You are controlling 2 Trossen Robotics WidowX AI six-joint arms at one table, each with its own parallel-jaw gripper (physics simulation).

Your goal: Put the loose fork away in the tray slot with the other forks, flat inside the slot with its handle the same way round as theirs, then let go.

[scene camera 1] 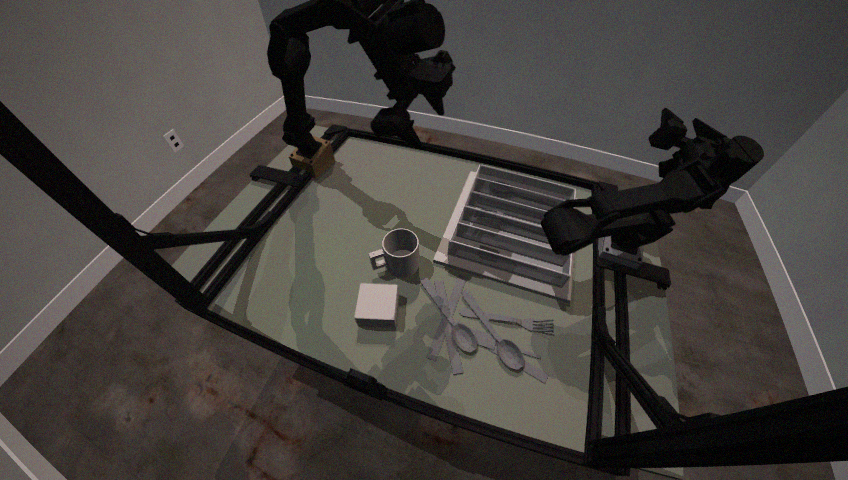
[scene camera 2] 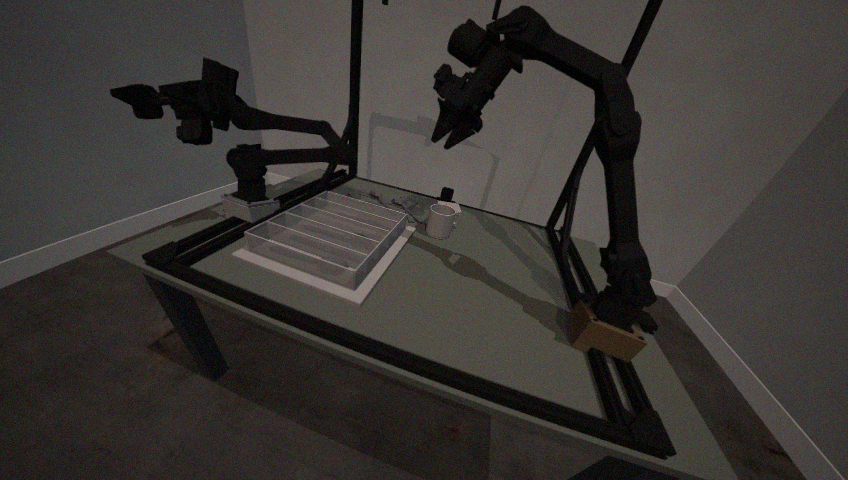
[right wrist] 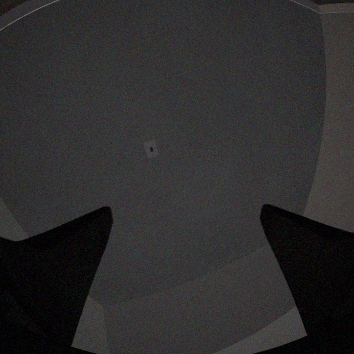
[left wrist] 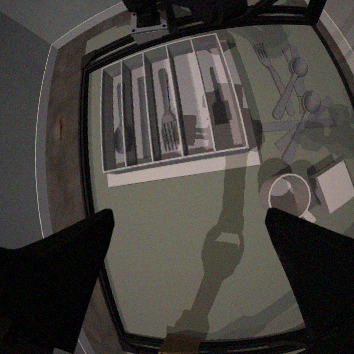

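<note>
The loose grey fork (scene camera 1: 526, 323) (left wrist: 267, 62) lies on the table beside the tray (scene camera 1: 457, 208) (scene camera 2: 380, 267) (left wrist: 185, 170). A spoon handle crosses its handle. In the left wrist view its tines point up the picture, while the fork (left wrist: 168, 107) in the tray's middle slot has its tines toward the bottom. Whether several forks are stacked there I cannot tell. My left gripper (scene camera 1: 429, 126) (scene camera 2: 440, 144) (left wrist: 192, 217) is open and empty, high above the table. My right gripper (scene camera 1: 680, 115) (right wrist: 187, 214) is open and empty, raised and turned away beyond the tray; the wall shows between its fingers.
Two spoons (scene camera 1: 464, 339) (scene camera 1: 510, 355) and several flat utensils lie around the loose fork. A mug (scene camera 1: 399, 255) (scene camera 2: 440, 223) and a white box (scene camera 1: 376, 302) (left wrist: 336, 185) stand near them. Other tray slots hold a spoon (left wrist: 124, 137) and a spatula (left wrist: 219, 110). A dark frame edges the table.
</note>
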